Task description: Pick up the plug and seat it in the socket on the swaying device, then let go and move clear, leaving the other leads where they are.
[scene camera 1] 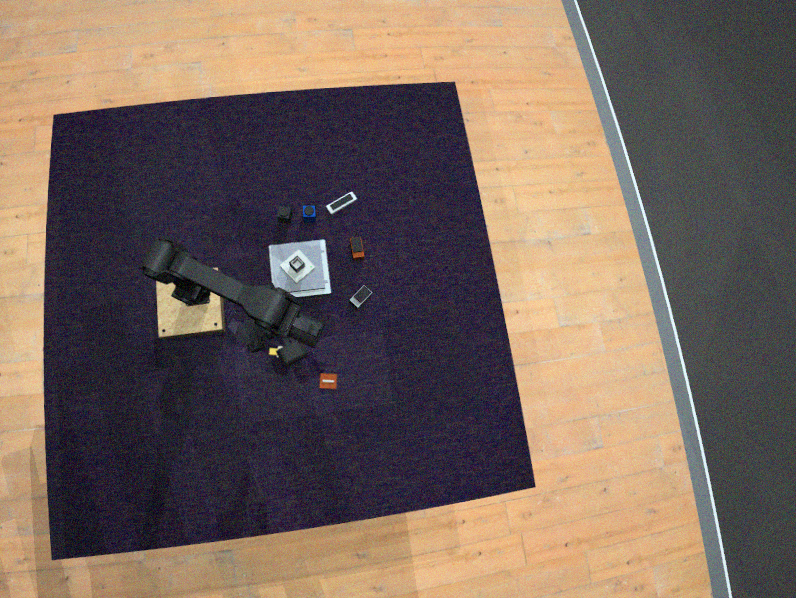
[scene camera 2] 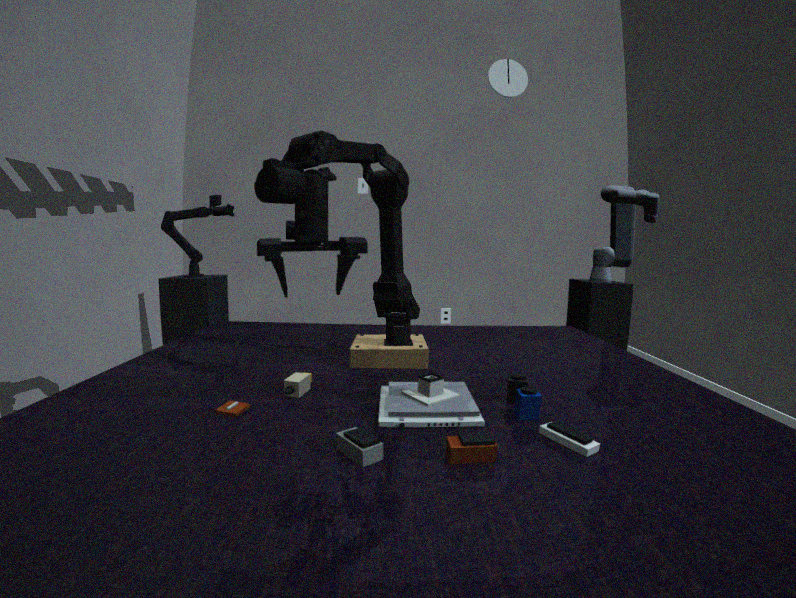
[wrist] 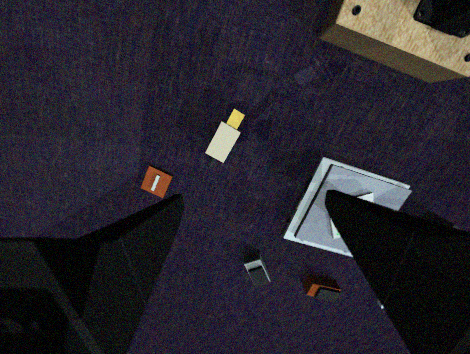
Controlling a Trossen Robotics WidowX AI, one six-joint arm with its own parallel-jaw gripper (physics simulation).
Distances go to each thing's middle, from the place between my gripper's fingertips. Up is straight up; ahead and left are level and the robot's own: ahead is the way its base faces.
Right now the cream plug (wrist: 227, 133) is 160 mm below my hand and 30 mm to the right of it. Also, from my hand: blue block (scene camera 2: 528, 400) (360 mm to the left, 160 mm below, 110 mm ahead); then orange-and-dark block (scene camera 2: 469, 447) (240 mm to the left, 230 mm ahead, 160 mm below); then grey device (scene camera 2: 429, 397) (200 mm to the left, 150 mm below, 60 mm ahead).
